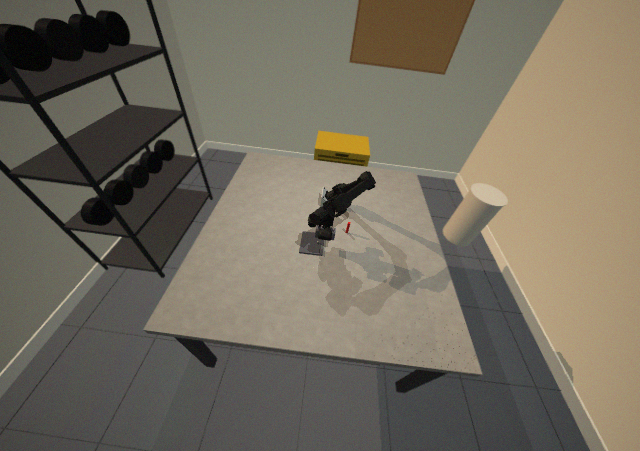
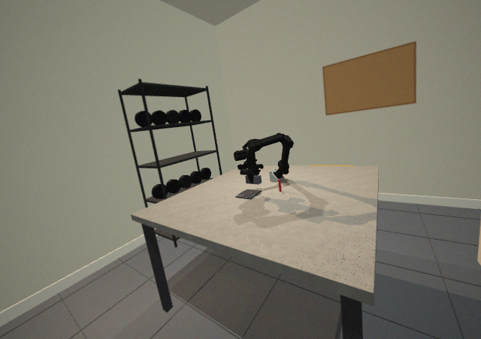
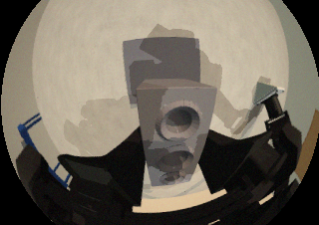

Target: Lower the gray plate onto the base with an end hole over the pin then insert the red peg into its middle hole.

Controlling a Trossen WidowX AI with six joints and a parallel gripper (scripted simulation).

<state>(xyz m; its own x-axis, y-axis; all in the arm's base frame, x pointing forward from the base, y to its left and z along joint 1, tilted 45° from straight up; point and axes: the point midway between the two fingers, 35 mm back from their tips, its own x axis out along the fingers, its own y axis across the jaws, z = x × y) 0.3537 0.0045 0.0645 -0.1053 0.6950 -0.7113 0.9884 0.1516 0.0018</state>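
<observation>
The dark base lies 4 cm to the right of my gripper tip and 8 cm below it. Also, from my gripper tip: gray plate 3 cm above; then red peg 13 cm behind, 11 cm to the left, 5 cm below.
</observation>
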